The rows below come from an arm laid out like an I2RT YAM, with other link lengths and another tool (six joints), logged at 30 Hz.
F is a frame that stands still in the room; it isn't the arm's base.
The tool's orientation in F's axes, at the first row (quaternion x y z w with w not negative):
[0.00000 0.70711 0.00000 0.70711]
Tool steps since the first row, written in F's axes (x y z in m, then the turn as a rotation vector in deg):
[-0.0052 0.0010 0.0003 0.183 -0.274 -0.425]
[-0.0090 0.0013 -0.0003 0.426 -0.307 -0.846]
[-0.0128 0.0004 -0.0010 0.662 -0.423 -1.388]
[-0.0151 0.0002 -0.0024 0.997 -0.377 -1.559]
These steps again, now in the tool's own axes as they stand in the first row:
[-0.0003 0.0010 -0.0052 0.425 -0.274 0.183]
[0.0003 0.0013 -0.0090 0.846 -0.307 0.426]
[0.0010 0.0004 -0.0128 1.388 -0.423 0.662]
[0.0024 0.0002 -0.0151 1.559 -0.377 0.997]

